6 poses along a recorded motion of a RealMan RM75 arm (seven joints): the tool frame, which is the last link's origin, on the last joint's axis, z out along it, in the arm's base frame.
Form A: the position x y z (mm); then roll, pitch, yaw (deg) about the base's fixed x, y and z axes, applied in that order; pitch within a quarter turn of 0, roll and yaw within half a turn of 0.
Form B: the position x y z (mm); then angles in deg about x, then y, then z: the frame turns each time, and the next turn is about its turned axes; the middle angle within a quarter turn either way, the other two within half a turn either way. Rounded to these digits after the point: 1 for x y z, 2 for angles.
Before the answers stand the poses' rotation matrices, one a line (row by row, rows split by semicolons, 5 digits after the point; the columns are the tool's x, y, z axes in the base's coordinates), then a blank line. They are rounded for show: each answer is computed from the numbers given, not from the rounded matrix.
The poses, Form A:
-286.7 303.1 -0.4 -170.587 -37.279 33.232
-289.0 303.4 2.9 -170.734 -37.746 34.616
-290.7 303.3 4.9 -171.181 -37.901 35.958
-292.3 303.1 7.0 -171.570 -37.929 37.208
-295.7 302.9 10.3 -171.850 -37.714 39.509
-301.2 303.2 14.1 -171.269 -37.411 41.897
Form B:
0.66557 0.62351 0.41019; 0.43607 -0.77091 0.46427; 0.60570 -0.13014 -0.78498
0.65076 0.64178 0.40575; 0.44919 -0.75624 0.47573; 0.61216 -0.12732 -0.78041
0.63871 0.65648 0.40134; 0.46334 -0.74458 0.48055; 0.61430 -0.12098 -0.77974
0.62821 0.66995 0.39562; 0.47698 -0.73335 0.48445; 0.61468 -0.11563 -0.78025
0.61033 0.69668 0.37700; 0.50328 -0.70856 0.49462; 0.61172 -0.11215 -0.78308
0.59123 0.72870 0.34560; 0.53043 -0.67414 0.51399; 0.60753 -0.12057 -0.78509

-286.7 303.1 -0.4 -149.40 24.22 -43.13
-289.0 303.4 2.9 -148.63 23.94 -44.60
-290.7 303.3 4.9 -148.36 23.66 -45.79
-292.3 303.1 7.0 -148.16 23.30 -46.84
-295.7 302.9 10.3 -147.72 22.15 -48.78
-301.2 303.2 14.1 -146.79 20.22 -50.95

